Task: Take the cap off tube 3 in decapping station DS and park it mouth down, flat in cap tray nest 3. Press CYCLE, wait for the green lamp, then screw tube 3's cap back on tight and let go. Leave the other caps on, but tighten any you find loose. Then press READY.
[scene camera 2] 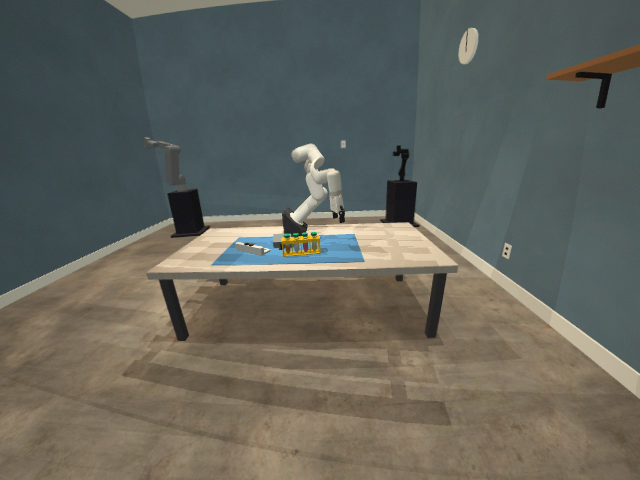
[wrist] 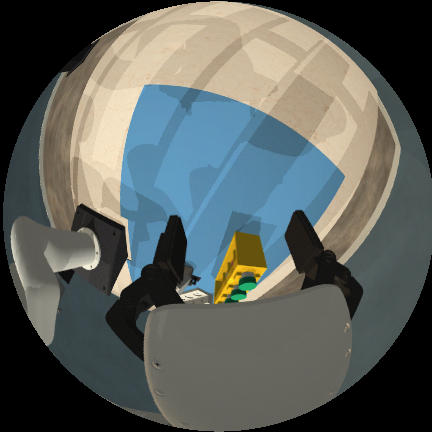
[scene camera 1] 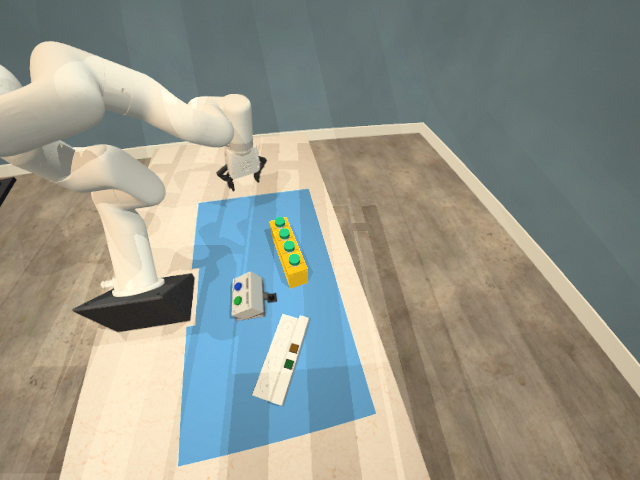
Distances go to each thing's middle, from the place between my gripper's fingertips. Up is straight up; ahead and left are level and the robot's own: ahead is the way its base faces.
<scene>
Now: hand 35 cm to the left of the grey box (scene camera 1: 248, 298), 12 cm above it and 6 cm past it.
</scene>
